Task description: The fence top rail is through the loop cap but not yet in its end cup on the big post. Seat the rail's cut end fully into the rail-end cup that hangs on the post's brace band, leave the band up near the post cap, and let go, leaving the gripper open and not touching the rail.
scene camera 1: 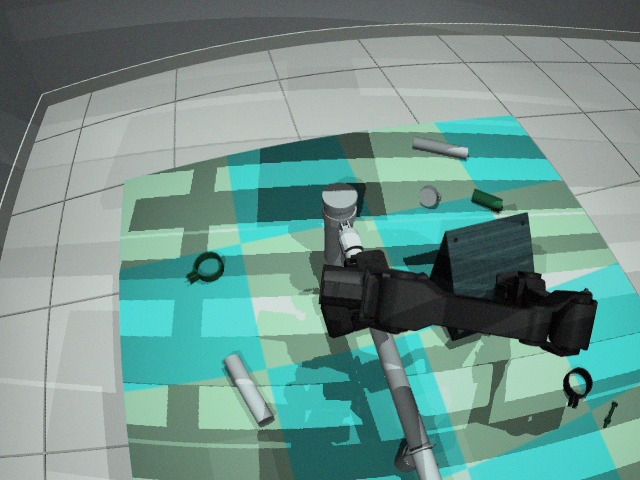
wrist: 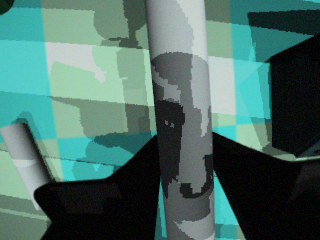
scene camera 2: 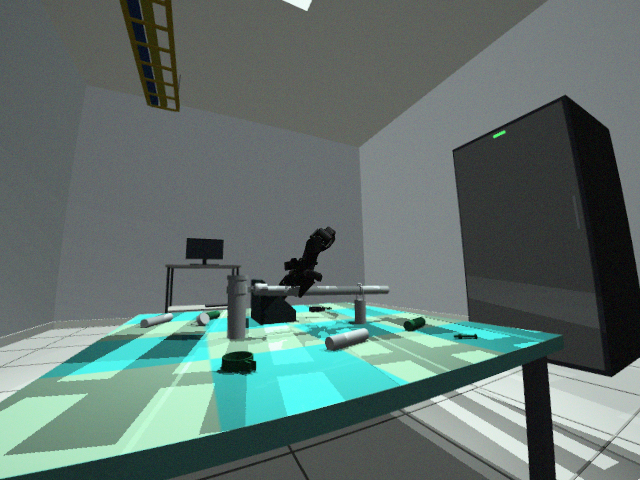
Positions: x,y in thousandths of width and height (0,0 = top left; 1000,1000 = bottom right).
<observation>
In view: the gripper (scene camera 1: 580,653) and a top rail (wrist: 558,210).
The gripper is seen too in the wrist view (wrist: 567,569) and in scene camera 2 (scene camera 2: 465,618).
</observation>
